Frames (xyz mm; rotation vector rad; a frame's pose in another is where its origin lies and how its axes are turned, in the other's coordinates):
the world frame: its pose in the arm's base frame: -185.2 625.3 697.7 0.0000 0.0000 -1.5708
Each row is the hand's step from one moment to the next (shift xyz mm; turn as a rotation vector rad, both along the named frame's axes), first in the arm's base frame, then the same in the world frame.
Working: the arm's base frame: its pose in the world frame: 625.3 185.2 -697.7 0.0000 0.0000 1.5708

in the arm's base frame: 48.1 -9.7 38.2 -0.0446 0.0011 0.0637
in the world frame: 9.7 48.1 38.2 -0.0011 -0.0446 0.0637
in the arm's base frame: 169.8 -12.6 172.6 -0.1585 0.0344 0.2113
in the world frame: 12.6 169.8 172.6 -0.0344 -0.1585 0.2113
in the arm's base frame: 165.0 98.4 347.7 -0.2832 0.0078 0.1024
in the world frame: -98.4 165.0 347.7 -0.0078 -0.2832 0.1024
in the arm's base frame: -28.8 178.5 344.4 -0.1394 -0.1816 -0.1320
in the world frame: -178.5 -28.8 344.4 0.1816 -0.1394 -0.1320
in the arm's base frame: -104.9 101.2 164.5 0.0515 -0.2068 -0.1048
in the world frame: -101.2 -104.9 164.5 0.2068 0.0515 -0.1048
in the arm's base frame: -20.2 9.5 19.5 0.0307 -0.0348 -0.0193
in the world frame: -9.5 -20.2 19.5 0.0348 0.0307 -0.0193
